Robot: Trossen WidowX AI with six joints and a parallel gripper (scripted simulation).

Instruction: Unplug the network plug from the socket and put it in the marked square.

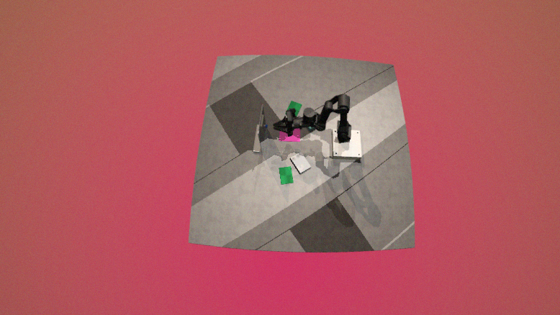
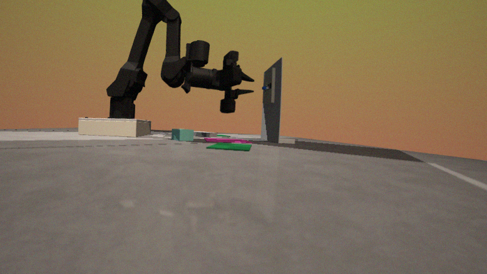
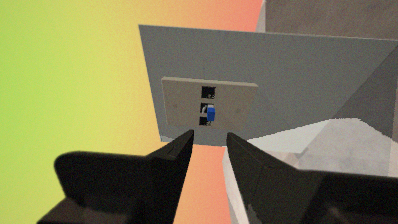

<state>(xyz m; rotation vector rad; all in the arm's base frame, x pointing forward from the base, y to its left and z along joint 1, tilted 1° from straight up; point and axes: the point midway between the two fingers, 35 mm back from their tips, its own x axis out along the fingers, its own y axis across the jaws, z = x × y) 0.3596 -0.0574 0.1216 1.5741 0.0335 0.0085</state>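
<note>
My gripper tip is 50 mm short of the network plug and 10 mm to the left of it. From my gripper tip the other things lie so: magenta marked square 90 mm behind, 40 mm to the right, 170 mm below; then flat grey plate 130 mm behind, 160 mm to the left, 170 mm below; then upright grey panel 70 mm ahead, 20 mm to the right, 60 mm below.
</note>
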